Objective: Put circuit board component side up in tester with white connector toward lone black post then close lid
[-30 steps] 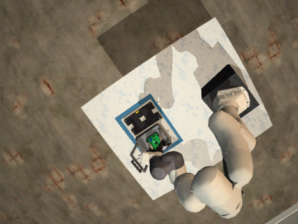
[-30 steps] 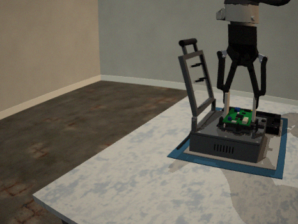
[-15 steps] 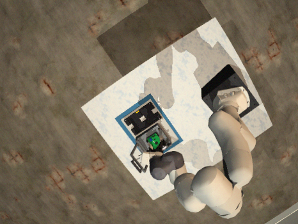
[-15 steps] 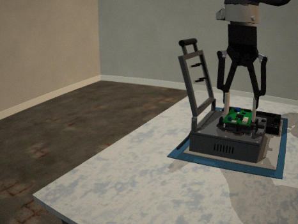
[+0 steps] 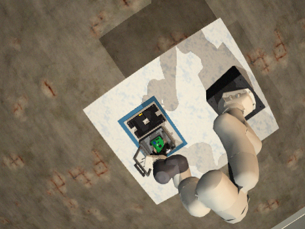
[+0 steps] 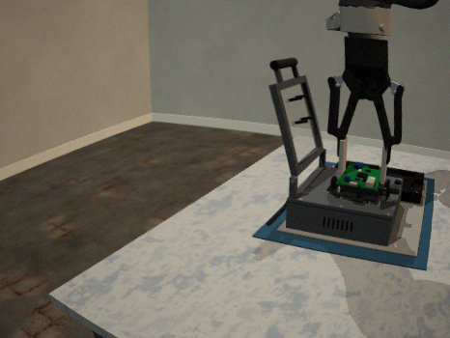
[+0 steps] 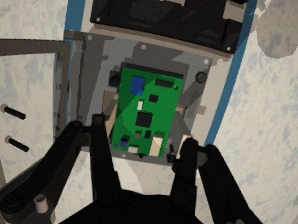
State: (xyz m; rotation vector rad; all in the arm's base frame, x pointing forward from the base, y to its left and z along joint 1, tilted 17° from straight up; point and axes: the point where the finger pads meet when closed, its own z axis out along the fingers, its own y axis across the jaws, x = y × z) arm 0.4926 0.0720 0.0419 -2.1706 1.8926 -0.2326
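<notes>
The green circuit board lies 2 cm below my hand. The rest, counted from my hand: tester nest: 4 cm below, 1 cm to the left, 1 cm ahead; tester lid: 12 cm ahead, 8 cm above, 2 cm to the left.
</notes>
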